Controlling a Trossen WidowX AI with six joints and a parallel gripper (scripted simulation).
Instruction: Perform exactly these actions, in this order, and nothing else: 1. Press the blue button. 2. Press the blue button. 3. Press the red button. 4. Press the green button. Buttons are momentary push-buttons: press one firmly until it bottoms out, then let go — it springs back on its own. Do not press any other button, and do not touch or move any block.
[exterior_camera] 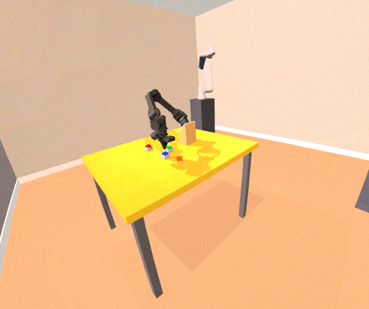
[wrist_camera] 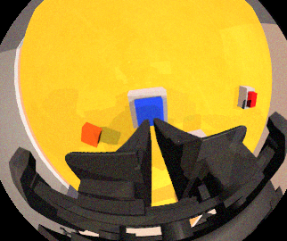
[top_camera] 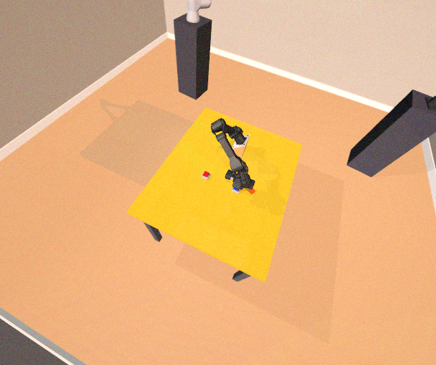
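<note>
Now: the blue button 3 cm below my gripper tip. Also, from my gripper tip: red button 23 cm to the right, 3 cm below, 3 cm ahead; then small orange block 10 cm to the left, 5 cm below, 5 cm behind; then green button 9 cm to the right, 8 cm behind, 3 cm below.
</note>
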